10 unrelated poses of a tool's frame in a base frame.
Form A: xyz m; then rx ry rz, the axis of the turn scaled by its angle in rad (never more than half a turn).
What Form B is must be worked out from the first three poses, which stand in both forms.
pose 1, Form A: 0.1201 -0.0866 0.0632 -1.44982 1.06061 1.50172
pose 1, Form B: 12.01 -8.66 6.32 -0.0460 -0.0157 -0.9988 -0.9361 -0.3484 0.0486
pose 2, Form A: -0.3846 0.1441 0.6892 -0.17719 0.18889 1.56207
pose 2, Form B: -38.46 14.41 68.92 0.0001 0.9729 -0.2311 -1.0000 0.0018 0.0073
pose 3, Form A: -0.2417 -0.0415 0.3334 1.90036 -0.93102 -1.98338
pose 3, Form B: -24.17 -4.15 33.34 -0.1248 -0.5779 -0.8065 -0.2512 -0.7679 0.5892
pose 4, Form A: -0.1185 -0.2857 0.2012 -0.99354 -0.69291 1.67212
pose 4, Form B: -11.85 -28.57 20.12 -0.1328 0.9511 -0.2790 -0.4750 -0.3081 -0.8243
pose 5, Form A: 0.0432 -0.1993 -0.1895 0.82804 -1.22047 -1.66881
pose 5, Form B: 4.32 -19.93 -18.95 -0.3876 -0.9217 -0.0144 0.2656 -0.1267 0.9557
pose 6, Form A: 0.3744 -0.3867 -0.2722 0.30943 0.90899 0.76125
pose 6, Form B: 37.44 -38.67 -27.22 0.3808 0.7084 -0.5942 -0.4607 0.7026 0.5424
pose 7, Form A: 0.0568 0.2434 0.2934 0.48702 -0.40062 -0.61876
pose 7, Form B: 5.68 24.34 29.34 0.7455 -0.6327 0.2094 0.4500 0.7096 0.5422
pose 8, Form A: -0.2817 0.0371 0.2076 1.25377 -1.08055 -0.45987
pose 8, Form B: -28.17 3.71 20.76 0.4642 -0.7912 0.3982 -0.2615 0.3071 0.9150
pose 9, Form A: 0.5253 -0.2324 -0.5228 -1.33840 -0.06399 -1.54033
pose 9, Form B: 52.53 -23.24 -52.28 0.1711 -0.6425 0.7469 0.7023 -0.4522 -0.5499
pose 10, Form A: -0.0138 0.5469 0.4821 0.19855 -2.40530 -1.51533
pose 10, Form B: -1.38 54.69 48.21 -0.9482 -0.2681 0.1703 0.0379 0.4370 0.8987
